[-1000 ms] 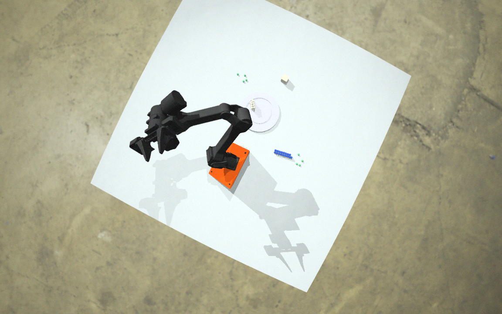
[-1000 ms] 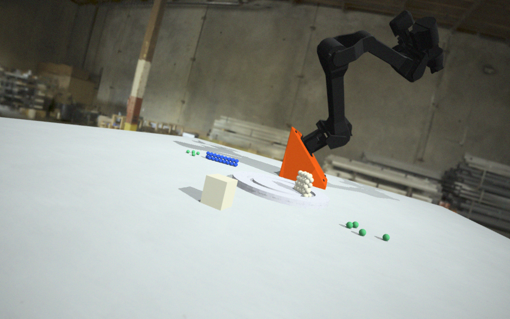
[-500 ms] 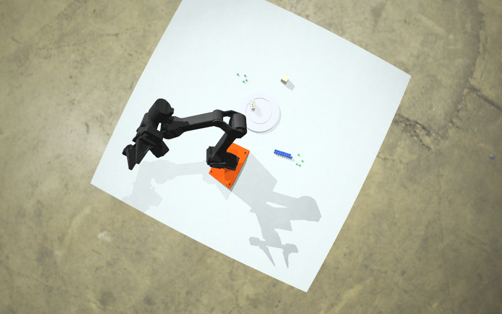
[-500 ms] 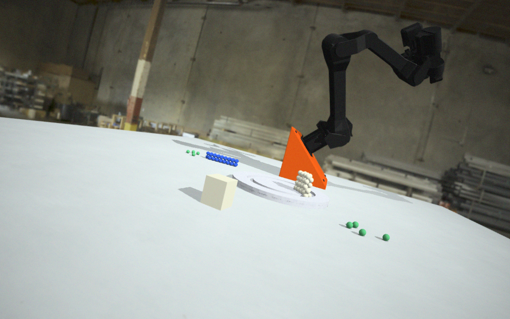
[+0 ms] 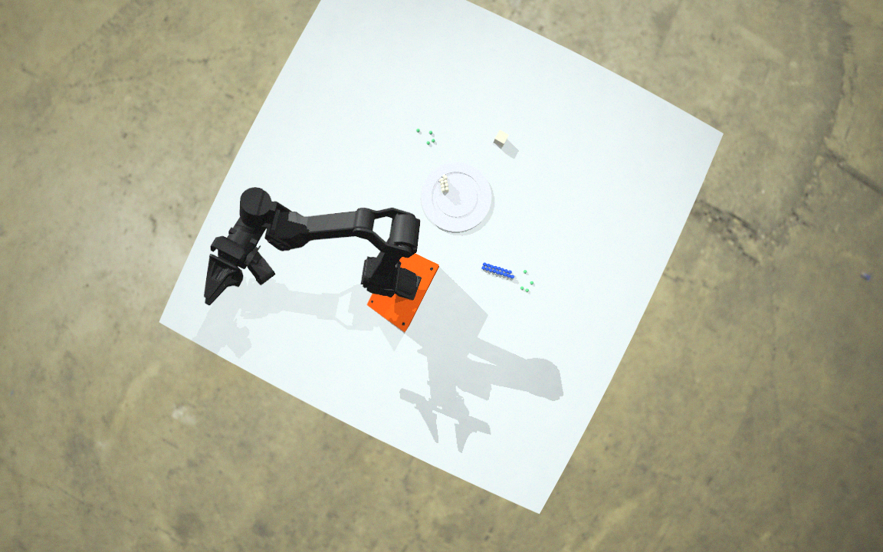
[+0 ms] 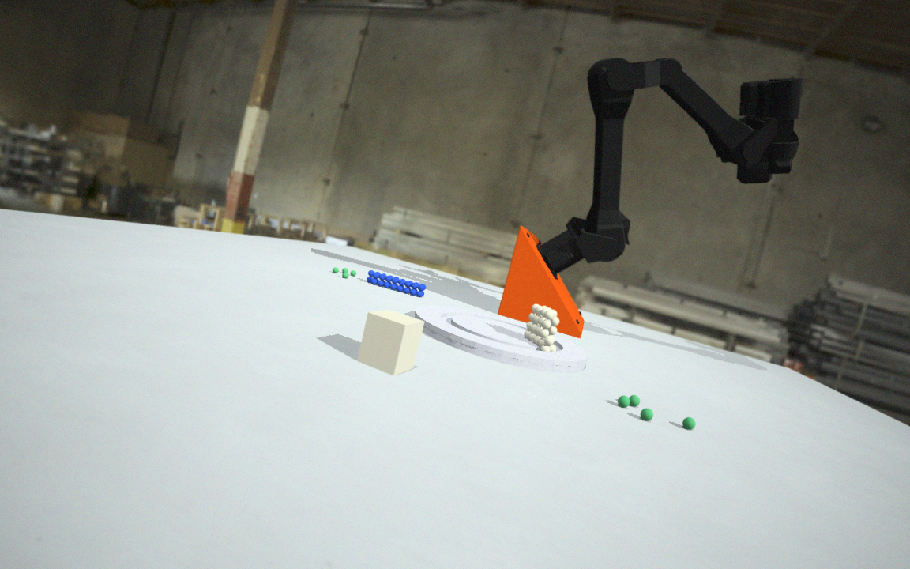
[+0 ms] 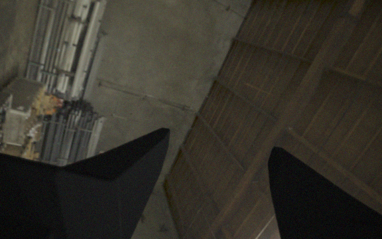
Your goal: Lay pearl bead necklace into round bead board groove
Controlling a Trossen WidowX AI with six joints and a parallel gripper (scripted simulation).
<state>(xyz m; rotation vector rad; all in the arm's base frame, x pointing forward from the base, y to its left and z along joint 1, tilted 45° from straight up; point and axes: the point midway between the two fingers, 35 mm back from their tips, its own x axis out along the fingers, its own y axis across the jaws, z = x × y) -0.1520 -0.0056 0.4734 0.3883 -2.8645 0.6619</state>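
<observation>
Now: the round bead board 42 cm ahead of my gripper tip, 37 cm to the right of it and 46 cm below it. Also, from my gripper tip: cream cube 62 cm ahead, 43 cm to the right, 46 cm below.
</observation>
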